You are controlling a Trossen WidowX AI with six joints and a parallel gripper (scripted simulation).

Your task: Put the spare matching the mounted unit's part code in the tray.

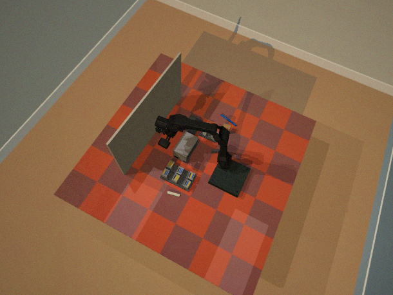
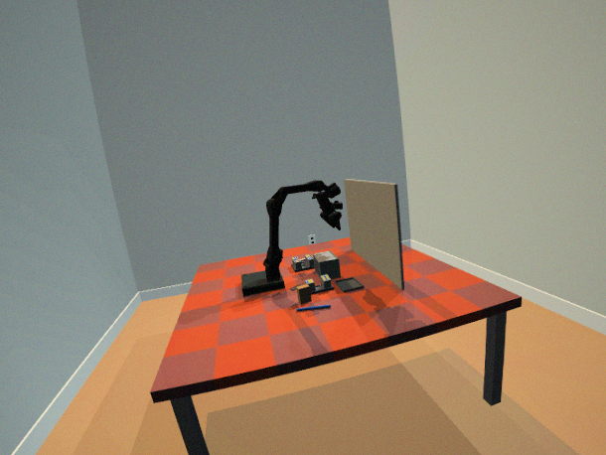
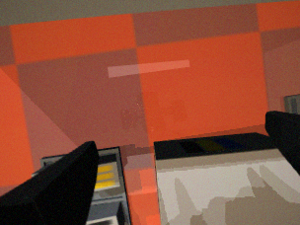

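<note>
Right now my gripper tip is 23 cm past the tan spare block, 17 cm above it and 7 cm to the right of it. From my gripper tip the other things lie so: grey tray: 26 cm to the right, 21 cm below, 3 cm behind; then grey panel: 16 cm ahead, 6 cm to the right, 1 cm above; then grey mounted unit: 16 cm below, 9 cm behind, 6 cm to the right.
</note>
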